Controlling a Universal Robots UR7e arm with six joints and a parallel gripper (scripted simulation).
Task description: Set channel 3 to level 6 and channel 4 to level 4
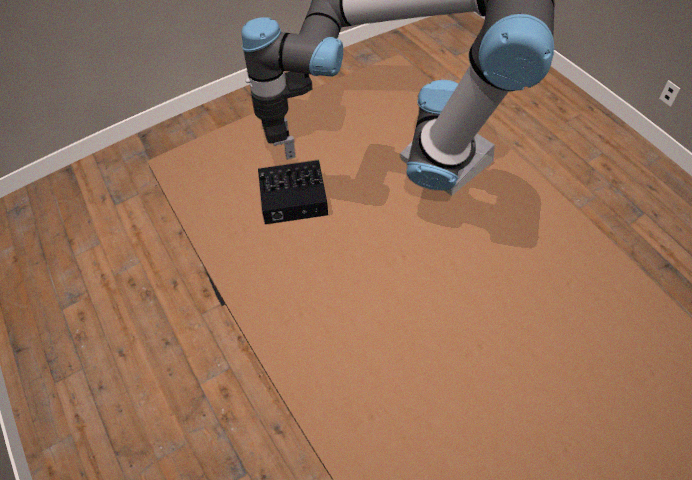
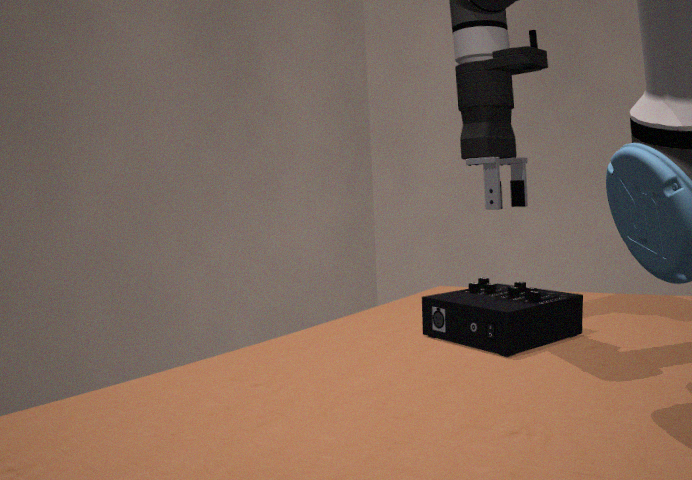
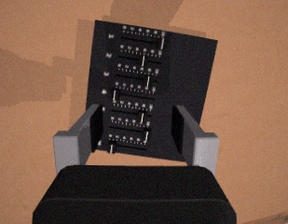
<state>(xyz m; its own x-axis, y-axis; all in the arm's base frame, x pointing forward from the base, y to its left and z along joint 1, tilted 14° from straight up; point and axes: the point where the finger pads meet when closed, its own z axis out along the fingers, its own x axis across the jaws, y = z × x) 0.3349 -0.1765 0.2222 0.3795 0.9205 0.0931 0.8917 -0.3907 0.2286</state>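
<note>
Now: the channel 3 fader cap 1 cm behind my hand, 1 cm to the left of it and 12 cm below it. From my hand the other things lie so: channel 2 fader cap 3 cm behind, 2 cm to the left, 12 cm below; then master fader cap 5 cm ahead, 6 cm to the right, 12 cm below; then channel 1 fader cap 4 cm behind, 4 cm to the left, 12 cm below.
</note>
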